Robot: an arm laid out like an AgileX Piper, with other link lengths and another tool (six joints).
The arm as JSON. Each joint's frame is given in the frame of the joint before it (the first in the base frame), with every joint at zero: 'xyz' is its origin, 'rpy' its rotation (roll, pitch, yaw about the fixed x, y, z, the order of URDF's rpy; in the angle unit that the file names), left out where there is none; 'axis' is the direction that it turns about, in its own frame. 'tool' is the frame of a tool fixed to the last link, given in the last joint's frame.
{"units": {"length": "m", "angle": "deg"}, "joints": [
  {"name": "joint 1", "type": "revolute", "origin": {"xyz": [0.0, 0.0, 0.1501]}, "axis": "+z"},
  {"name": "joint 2", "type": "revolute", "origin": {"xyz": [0.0, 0.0, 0.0]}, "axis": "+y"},
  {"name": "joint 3", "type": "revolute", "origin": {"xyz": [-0.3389, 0.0, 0.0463]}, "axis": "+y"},
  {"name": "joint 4", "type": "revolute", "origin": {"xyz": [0.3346, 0.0, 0.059]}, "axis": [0.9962, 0.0, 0.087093]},
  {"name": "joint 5", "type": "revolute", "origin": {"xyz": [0.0, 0.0, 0.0]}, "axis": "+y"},
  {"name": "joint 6", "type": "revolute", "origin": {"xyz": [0.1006, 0.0, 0.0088]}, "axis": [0.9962, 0.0, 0.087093]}
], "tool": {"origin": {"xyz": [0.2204, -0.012, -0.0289], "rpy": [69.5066, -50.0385, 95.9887]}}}
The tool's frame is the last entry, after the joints.
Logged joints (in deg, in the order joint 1, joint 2, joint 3, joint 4, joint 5, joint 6), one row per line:
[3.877, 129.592, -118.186, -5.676, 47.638, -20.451]
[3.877, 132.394, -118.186, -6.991, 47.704, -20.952]
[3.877, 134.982, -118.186, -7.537, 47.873, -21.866]
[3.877, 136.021, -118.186, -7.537, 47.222, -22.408]
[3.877, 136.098, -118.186, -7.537, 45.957, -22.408]
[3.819, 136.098, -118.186, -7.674, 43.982, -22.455]
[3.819, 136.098, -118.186, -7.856, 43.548, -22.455]
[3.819, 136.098, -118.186, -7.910, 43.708, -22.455]
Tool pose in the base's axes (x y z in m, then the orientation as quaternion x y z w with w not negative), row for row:
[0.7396, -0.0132, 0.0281, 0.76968, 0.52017, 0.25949, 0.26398]
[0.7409, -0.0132, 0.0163, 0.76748, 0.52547, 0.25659, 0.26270]
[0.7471, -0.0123, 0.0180, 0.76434, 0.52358, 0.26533, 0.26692]
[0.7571, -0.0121, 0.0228, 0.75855, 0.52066, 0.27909, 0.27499]
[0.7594, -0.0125, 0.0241, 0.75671, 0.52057, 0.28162, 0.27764]
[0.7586, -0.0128, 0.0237, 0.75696, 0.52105, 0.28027, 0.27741]
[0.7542, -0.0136, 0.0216, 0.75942, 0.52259, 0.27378, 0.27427]
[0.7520, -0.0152, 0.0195, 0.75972, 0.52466, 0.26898, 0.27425]
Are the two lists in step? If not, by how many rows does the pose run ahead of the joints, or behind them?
The pose runs 2 rows ahead of the joints: the pose in row i belongs to the joints in row i + 2.
